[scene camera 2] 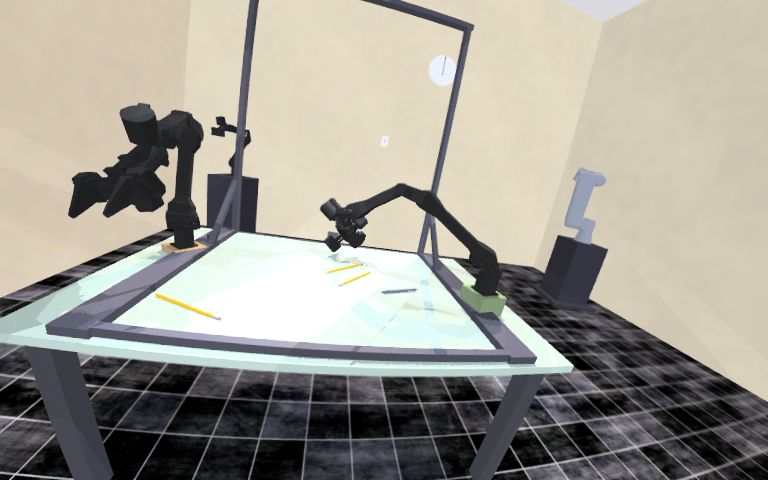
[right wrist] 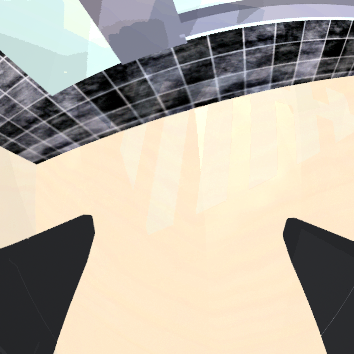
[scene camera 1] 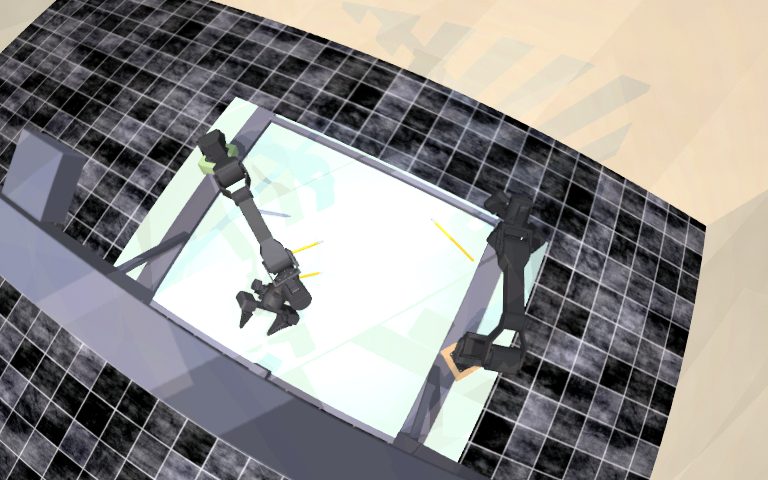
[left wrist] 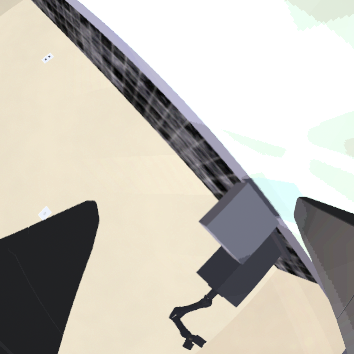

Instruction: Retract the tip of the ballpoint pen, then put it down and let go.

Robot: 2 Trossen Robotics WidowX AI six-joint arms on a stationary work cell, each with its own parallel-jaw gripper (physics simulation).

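Frame: origin at the left arm's base, x left, y back, z up, level; centimetres.
Seen in the pictures: left gripper, fingertip midpoint: [scene camera 1: 253, 331] [left wrist: 200, 210]; right gripper, fingertip midpoint: [scene camera 2: 87, 216] [right wrist: 192, 228]; left arm's base, origin of the base link: [scene camera 2: 484, 291]; right arm's base, origin of the base link: [scene camera 2: 184, 245] [scene camera 1: 463, 357].
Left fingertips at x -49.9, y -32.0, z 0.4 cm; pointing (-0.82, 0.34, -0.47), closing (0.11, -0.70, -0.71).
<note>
Pixels of each thing's middle, then the offset from my left fingertips to it.
- slim grey-blue ballpoint pen, body centre: [scene camera 1: 270, 213] [scene camera 2: 399, 291] dx +37.4, dy +8.9, dz -6.3 cm
- third yellow pencil, body centre: [scene camera 2: 186, 306] [scene camera 1: 452, 239] dx +44.3, dy -48.0, dz -6.5 cm
A slim grey-blue ballpoint pen [scene camera 1: 275, 213] [scene camera 2: 399, 290] lies flat on the table, beside the left arm's forearm in scene camera 1 and towards the green base block in scene camera 2. Its tip is too small to make out. My left gripper [scene camera 1: 256, 330] [scene camera 2: 344, 246] [left wrist: 200, 210] is open and empty, held above the table's far part in scene camera 2, well away from the pen. My right gripper [scene camera 2: 89, 215] [right wrist: 192, 228] is open and empty, raised in the air beyond the table's left side in scene camera 2, far from the pen. The pen does not show in either wrist view.
Two yellow pencils [scene camera 1: 307, 247] [scene camera 2: 345, 268] lie near the pen, partly hidden by the left arm in scene camera 1. A third yellow pencil [scene camera 1: 453, 240] [scene camera 2: 186, 305] lies towards the right arm's side. A dark frame [scene camera 2: 305, 346] borders the work area, with upright posts [scene camera 2: 453, 113].
</note>
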